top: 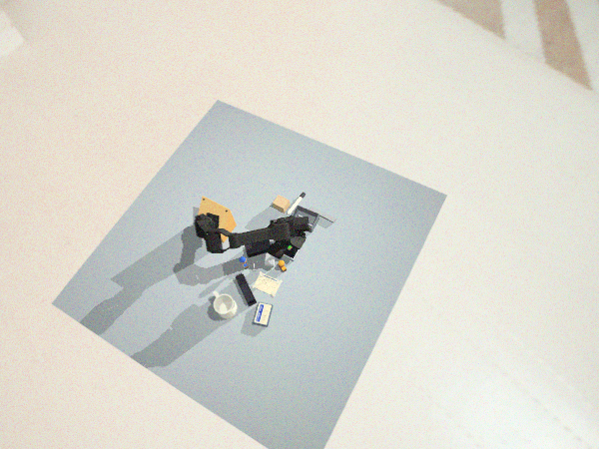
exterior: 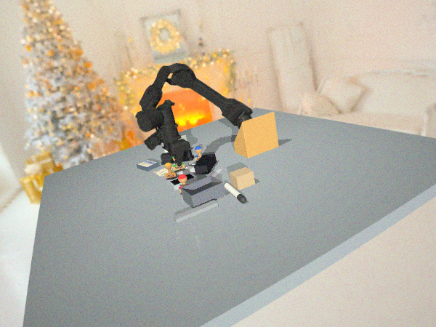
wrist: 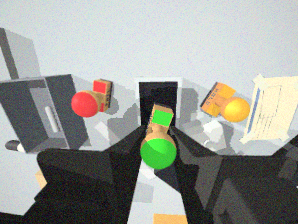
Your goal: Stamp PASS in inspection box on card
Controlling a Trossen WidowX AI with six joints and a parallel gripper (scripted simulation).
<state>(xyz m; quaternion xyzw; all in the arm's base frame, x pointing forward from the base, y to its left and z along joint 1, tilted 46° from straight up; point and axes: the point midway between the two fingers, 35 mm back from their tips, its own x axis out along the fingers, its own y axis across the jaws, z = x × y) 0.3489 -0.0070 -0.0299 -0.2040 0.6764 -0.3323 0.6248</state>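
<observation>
My gripper tip is 70 mm above the black ink pad. From my gripper tip the other things lie so: orange-knobbed stamp: 80 mm to the right, 50 mm below, 10 mm ahead; green-knobbed stamp: right at my gripper tip; red-knobbed stamp: 70 mm to the left, 50 mm below, 30 mm ahead.
</observation>
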